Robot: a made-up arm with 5 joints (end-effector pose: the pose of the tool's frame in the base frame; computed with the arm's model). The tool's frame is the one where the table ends. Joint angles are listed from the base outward.
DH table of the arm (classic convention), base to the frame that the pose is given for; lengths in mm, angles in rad. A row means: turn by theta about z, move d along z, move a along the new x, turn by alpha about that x. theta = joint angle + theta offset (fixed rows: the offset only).
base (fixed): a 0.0  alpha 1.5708  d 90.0  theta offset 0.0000
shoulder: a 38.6  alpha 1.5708  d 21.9  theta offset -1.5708
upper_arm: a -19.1  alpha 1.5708  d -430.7  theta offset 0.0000
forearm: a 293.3  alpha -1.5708  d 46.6  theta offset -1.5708
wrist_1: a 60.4  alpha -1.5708  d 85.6  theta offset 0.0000
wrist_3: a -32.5  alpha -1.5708  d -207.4  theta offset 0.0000
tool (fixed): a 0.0  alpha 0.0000  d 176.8  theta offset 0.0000
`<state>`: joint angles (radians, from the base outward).
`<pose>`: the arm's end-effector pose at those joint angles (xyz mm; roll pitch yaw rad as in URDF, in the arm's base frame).
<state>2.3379 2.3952 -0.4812 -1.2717 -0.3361</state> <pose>-139.5 -56.3 643.7 -1.1105 -0.6805 -1.4710</pose>
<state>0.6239 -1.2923 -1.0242 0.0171 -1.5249</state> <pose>415.2 -386.3 790.0 1.0402 -0.4167 0.5288</pose>
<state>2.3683 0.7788 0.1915 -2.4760 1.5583</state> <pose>-467.2 -257.0 557.7 -1.2412 0.3799 2.2938</pose>
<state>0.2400 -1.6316 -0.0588 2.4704 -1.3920</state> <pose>726.1 -17.5 -37.9 -2.4789 0.0681 1.6379</pose>
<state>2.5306 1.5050 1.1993 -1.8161 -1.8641</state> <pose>-127.7 -57.8 508.5 -0.6848 0.7811 -0.6513</pose>
